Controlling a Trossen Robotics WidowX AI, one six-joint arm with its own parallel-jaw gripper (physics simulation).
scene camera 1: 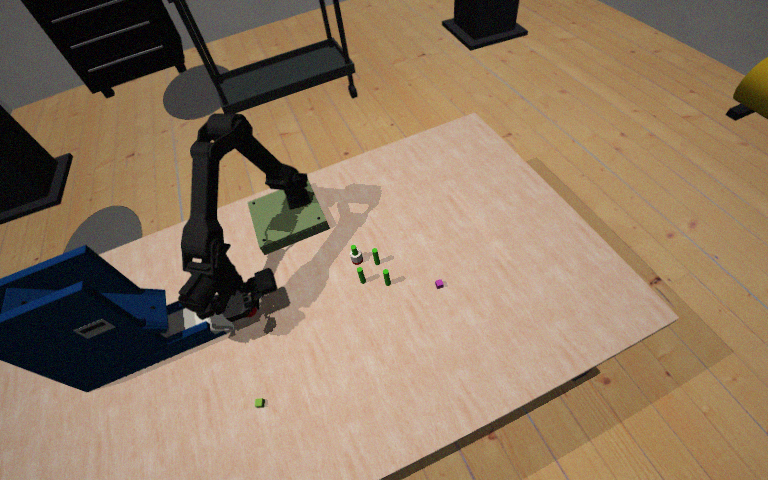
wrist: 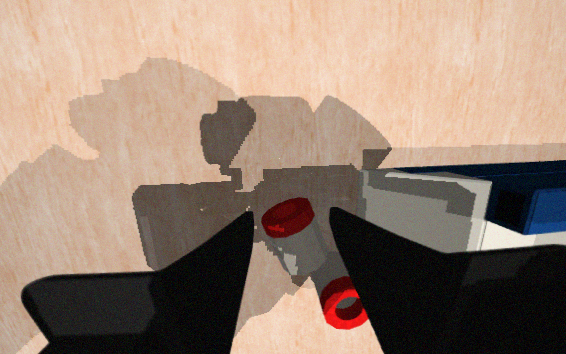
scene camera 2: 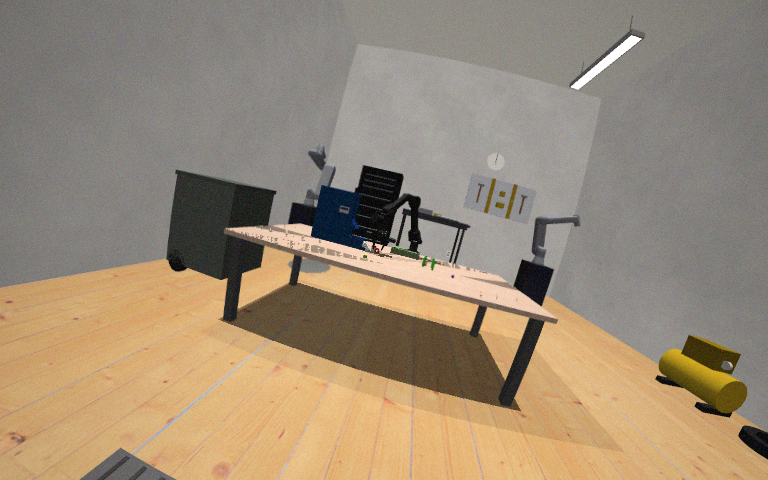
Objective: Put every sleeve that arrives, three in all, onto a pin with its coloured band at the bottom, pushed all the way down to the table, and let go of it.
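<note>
In the wrist view my gripper is half open above two loose white-grey sleeves, with nothing held. The nearer-centre sleeve lies between and below the fingertips, its red band towards the upper left. The other sleeve has its red, hollow end at the lower right, partly hidden by the right finger. Their grey ends meet or overlap. In scene camera 1 a white sleeve stands on a green pin, red band at the bottom, the pin's tip showing above. Three bare green pins stand beside it.
A blue dispenser stands at the left; its grey chute lip is right of the sleeves. The arm's green base plate is behind. A magenta cube and a lime cube lie on the table.
</note>
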